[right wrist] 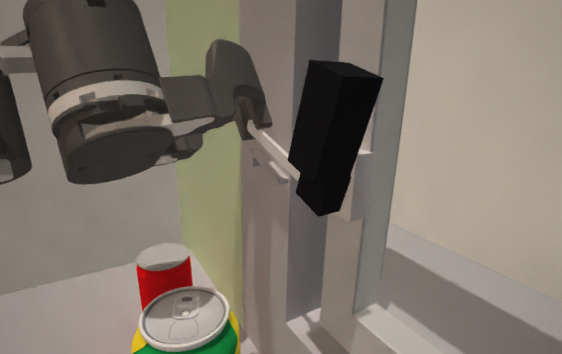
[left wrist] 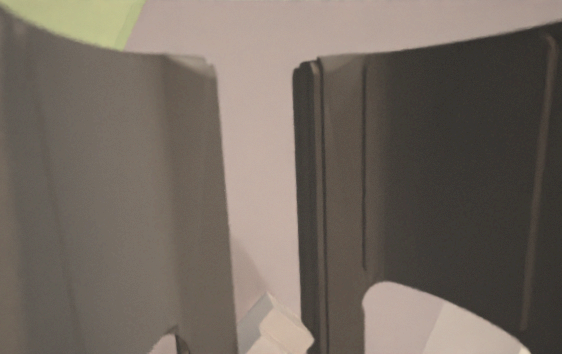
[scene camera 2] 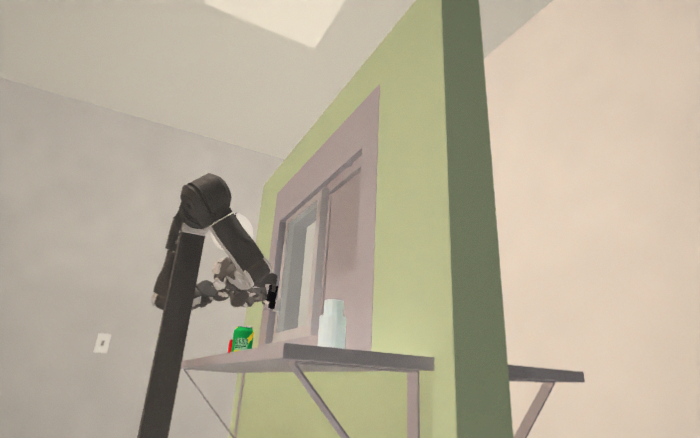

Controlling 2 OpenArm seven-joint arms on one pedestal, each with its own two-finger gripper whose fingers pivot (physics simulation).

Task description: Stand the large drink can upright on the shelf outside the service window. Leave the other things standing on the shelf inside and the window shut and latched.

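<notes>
The large green and yellow drink can [scene camera 2: 242, 339] stands upright on the inside shelf [scene camera 2: 313, 357], left of the window; it also shows in the right wrist view [right wrist: 186, 323]. A smaller red can [right wrist: 164, 272] stands just behind it. My left gripper [right wrist: 251, 123] is shut on the white latch lever [right wrist: 272, 149], which sticks out of the black latch block [right wrist: 334, 137] on the window frame. The block is tilted. In the left wrist view the fingers [left wrist: 256, 81] stand close together in front of the frame. My right gripper is open and empty; its fingers are out of its own view.
A pale white jar [scene camera 2: 332, 323] stands on the inside shelf in front of the window sash [scene camera 2: 305, 274]. The green wall's edge [scene camera 2: 470, 217] separates this side from the outside shelf [scene camera 2: 537, 374] at the far right. Braces run under both shelves.
</notes>
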